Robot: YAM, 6 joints.
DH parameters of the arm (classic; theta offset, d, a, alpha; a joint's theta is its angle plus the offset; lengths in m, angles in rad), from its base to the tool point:
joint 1: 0 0.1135 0.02 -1.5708
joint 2: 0 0 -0.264 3.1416
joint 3: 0.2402 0 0.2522 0
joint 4: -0.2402 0 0.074 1.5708
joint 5: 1.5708 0 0 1.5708
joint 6: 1.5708 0.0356 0 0
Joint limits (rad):
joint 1: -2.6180..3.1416
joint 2: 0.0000..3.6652
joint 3: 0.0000..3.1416
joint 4: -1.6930..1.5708
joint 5: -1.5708..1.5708
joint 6: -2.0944..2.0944
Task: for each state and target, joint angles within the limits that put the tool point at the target. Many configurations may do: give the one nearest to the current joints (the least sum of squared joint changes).
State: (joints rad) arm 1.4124 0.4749 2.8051 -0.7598 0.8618 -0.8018
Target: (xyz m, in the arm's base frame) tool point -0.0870 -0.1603 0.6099
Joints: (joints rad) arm 0.9344 0.8055 2.4930 -0.9069 0.7905 -0.8018
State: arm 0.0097 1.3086 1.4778 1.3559 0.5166 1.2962
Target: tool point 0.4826 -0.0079 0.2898
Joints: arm 0.0175 2.1200 1.4748 1.1435 0.4765 1.2962
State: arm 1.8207 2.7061 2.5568 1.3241 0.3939 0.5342
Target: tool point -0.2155 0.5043 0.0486
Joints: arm 2.0032 2.9287 1.9130 1.5708 0.4557 0.5342
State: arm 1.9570 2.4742 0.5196 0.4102 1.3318 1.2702
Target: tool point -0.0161 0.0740 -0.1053
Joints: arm 2.2344 2.9652 0.4471 0.3694 1.1786 1.2702
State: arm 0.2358 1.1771 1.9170 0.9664 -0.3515 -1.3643
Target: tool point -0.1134 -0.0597 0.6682
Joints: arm 0.5572 0.9571 2.0524 1.0032 -0.2641 -1.3643
